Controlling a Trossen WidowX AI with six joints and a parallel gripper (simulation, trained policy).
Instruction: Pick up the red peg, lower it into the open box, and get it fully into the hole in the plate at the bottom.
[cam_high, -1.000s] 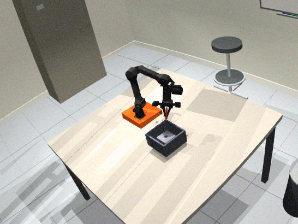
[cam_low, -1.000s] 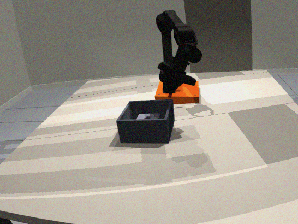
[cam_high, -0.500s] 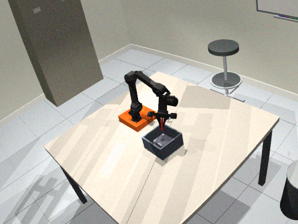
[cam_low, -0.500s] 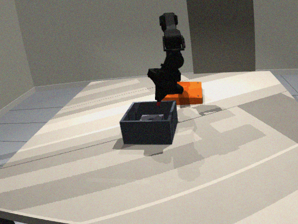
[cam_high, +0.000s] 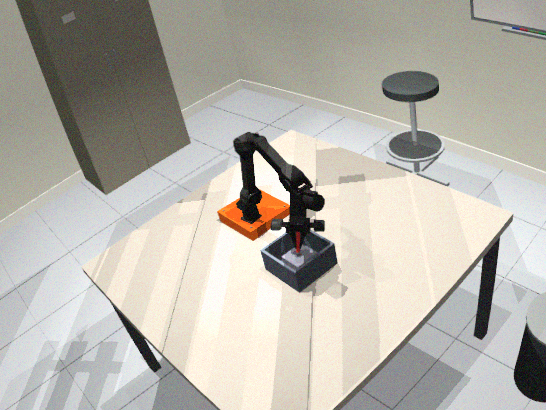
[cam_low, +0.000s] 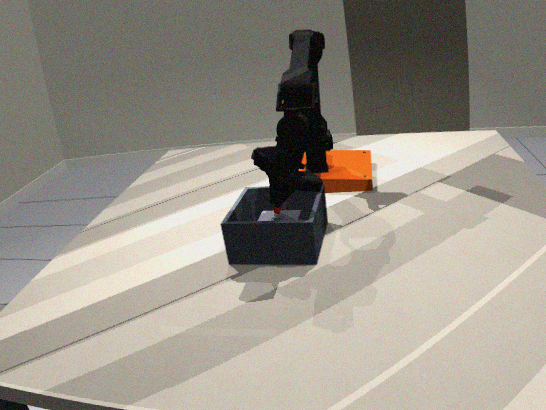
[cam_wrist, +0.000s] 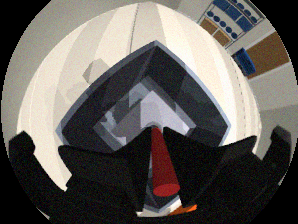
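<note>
Now: gripper tip 20 mm below the red peg, 10 mm to the right of it and 10 mm past it. Round my gripper tip: light grey plate 50 mm below; then dark box 70 mm below.
</note>
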